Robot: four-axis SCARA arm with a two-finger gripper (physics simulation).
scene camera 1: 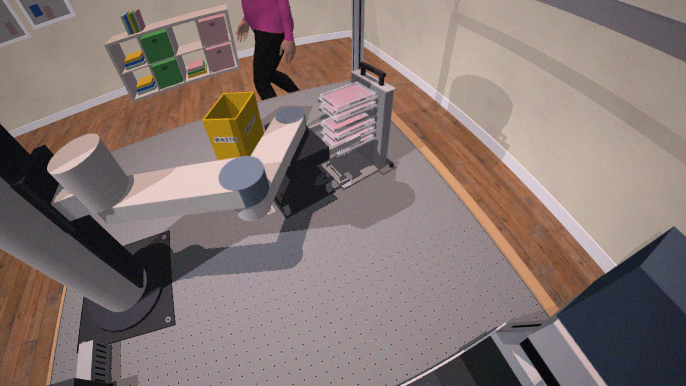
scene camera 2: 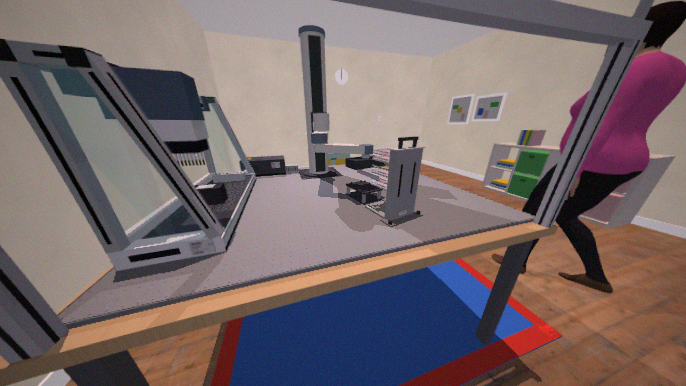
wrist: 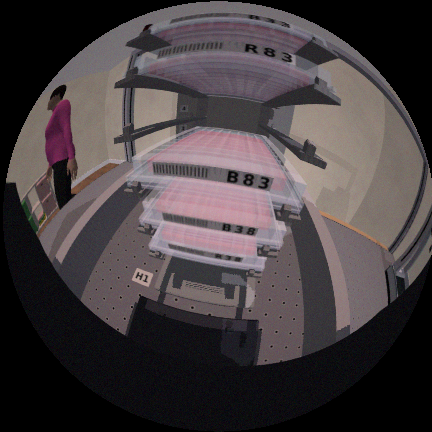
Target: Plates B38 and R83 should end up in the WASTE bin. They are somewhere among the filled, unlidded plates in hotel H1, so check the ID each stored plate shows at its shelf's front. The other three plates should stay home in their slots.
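Seen in the pictures: arm's base, origin of the base link: (scene camera 1: 128, 289) (scene camera 2: 319, 174).
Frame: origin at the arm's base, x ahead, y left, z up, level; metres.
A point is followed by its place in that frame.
Note:
Hotel H1 (scene camera 1: 384, 125) {z 0.186, x 0.827, y 0.117 m} (scene camera 2: 404, 180) {z 0.177, x 0.837, y 0.179 m} holds pink-filled plates. In the wrist view, plate R83 (wrist: 269, 52) sits high, under a plate labelled B33 (wrist: 270, 21). Below a vacant shelf are plate B83 (wrist: 248, 179) {z 0.190, x 0.685, y 0.139 m}, plate B38 (wrist: 239, 229) {z 0.162, x 0.685, y 0.137 m} and a lowest plate (wrist: 228, 258) {z 0.133, x 0.685, y 0.139 m}, whose small label seems to read R38. My gripper (wrist: 222, 167) {z 0.169, x 0.739, y 0.167 m} is drawn in around the stack. Its fingers run under B83's front corners and along both sides of B38; it looks shut on B38, still in its slot. The fingertips are hidden. The yellow WASTE bin (scene camera 1: 227, 140) {z 0.134, x 0.403, y 0.319 m} stands left of the hotel.
The arm (scene camera 1: 185, 187) {z 0.330, x 0.345, y -0.060 m} reaches from its column across the table. A low black stand (scene camera 2: 364, 190) {z 0.073, x 0.632, y 0.107 m} is beside the hotel. A framed machine (scene camera 2: 165, 105) {z 0.424, x 0.778, y -0.517 m} stands at the table's other end. A person in pink (scene camera 1: 270, 25) (scene camera 2: 617, 120) (wrist: 60, 135) is beyond the table.

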